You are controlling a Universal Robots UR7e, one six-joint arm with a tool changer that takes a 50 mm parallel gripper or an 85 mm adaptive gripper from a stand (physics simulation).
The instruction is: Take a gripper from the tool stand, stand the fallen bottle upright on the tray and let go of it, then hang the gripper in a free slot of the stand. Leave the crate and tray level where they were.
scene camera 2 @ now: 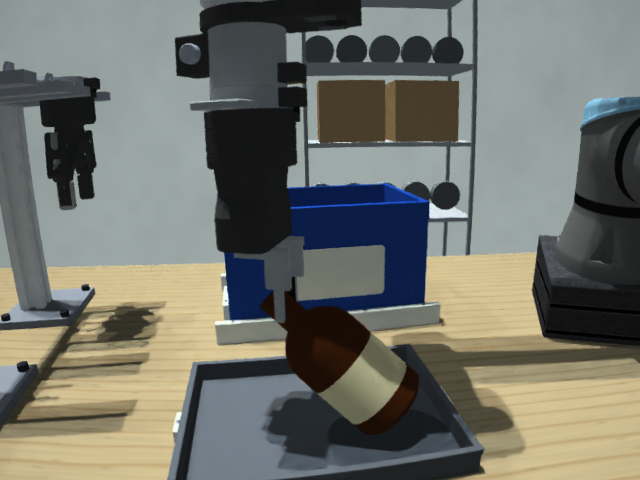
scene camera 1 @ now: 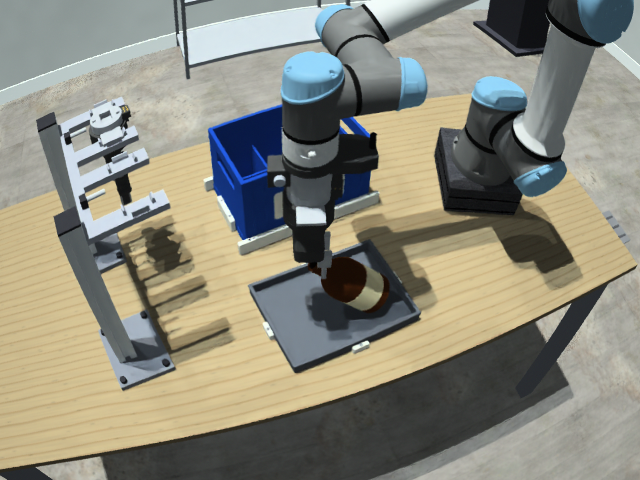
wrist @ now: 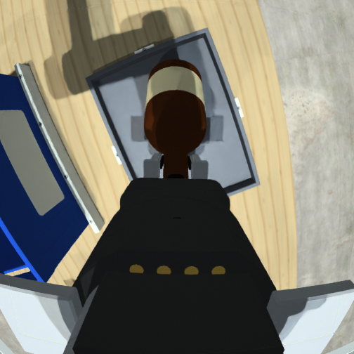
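Pixels of known places: end effector, tool point: (scene camera 2: pixel 249 88); arm's base, origin of the base link: (scene camera 2: pixel 607 260) (scene camera 1: pixel 482 159).
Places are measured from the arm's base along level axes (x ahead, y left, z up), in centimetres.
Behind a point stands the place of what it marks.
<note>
A brown bottle (scene camera 1: pixel 347 280) @(x 43.7, y 16.7, z 2.1 cm) (scene camera 2: pixel 351 364) @(x 41.6, y 18.2, z -0.4 cm) (wrist: pixel 175 122) with a cream label is tilted about halfway, its neck up and to the left, its base low over the right part of the tray. Whether its base touches the tray is hard to tell. My gripper (scene camera 1: pixel 324 268) (scene camera 2: pixel 280 305) (wrist: pixel 176 166), the parallel one with grey fingers, points down and is shut on the bottle's neck. The dark grey tray (scene camera 1: pixel 281 330) @(x 55.0, y 14.9, z -8.6 cm) (scene camera 2: pixel 232 434) @(x 52.2, y 15.3, z -8.6 cm) (wrist: pixel 245 172) lies flat on the table. The tool stand (scene camera 1: pixel 95 289) @(x 84.6, y 9.7, z 13.4 cm) (scene camera 2: pixel 23 206) @(x 84.8, y -17.6, z 8.8 cm) at the left holds the black adaptive gripper (scene camera 1: pixel 123 180) (scene camera 2: pixel 67 149) in its far slot.
A blue crate (scene camera 1: pixel 227 180) @(x 53.3, y -13.6, z 2.3 cm) (scene camera 2: pixel 361 227) @(x 35.2, y -5.9, z 5.3 cm) (wrist: pixel 30 200) stands upright behind the tray, between white rails (scene camera 1: pixel 263 241) @(x 49.9, y -4.3, z -7.6 cm) (scene camera 2: pixel 248 331) @(x 50.7, y -4.3, z -7.5 cm) (wrist: pixel 60 150). Small white blocks (scene camera 1: pixel 360 347) @(x 44.5, y 24.5, z -7.7 cm) sit at the tray's edges. The arm's black base block (scene camera 1: pixel 478 198) @(x 5.6, y 6.7, z -3.9 cm) (scene camera 2: pixel 584 315) @(x 7.6, y 5.5, z -5.2 cm) is at the right. A shelf rack (scene camera 2: pixel 473 155) stands behind the table.
</note>
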